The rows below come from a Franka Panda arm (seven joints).
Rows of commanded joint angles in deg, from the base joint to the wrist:
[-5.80, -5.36, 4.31, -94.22, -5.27, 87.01, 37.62]
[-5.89, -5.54, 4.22, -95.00, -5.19, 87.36, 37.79]
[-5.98, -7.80, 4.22, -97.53, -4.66, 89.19, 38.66]
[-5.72, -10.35, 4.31, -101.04, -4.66, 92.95, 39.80]
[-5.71, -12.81, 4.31, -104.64, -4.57, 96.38, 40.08]
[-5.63, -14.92, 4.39, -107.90, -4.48, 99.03, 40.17]
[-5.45, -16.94, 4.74, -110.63, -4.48, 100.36, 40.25]
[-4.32, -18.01, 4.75, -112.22, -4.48, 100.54, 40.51]
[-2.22, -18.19, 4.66, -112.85, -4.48, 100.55, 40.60]
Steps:
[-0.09, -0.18, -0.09, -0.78, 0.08, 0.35, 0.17]
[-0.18, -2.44, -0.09, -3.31, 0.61, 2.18, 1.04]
[0.08, -4.99, 0.00, -6.82, 0.61, 5.94, 2.18]
[0.09, -7.45, 0.00, -10.42, 0.70, 9.37, 2.46]
[0.17, -9.56, 0.08, -13.68, 0.79, 12.02, 2.55]
[0.35, -11.58, 0.43, -16.41, 0.79, 13.35, 2.63]
[1.48, -12.65, 0.44, -18.00, 0.79, 13.53, 2.89]
[3.58, -12.83, 0.35, -18.63, 0.79, 13.54, 2.98]

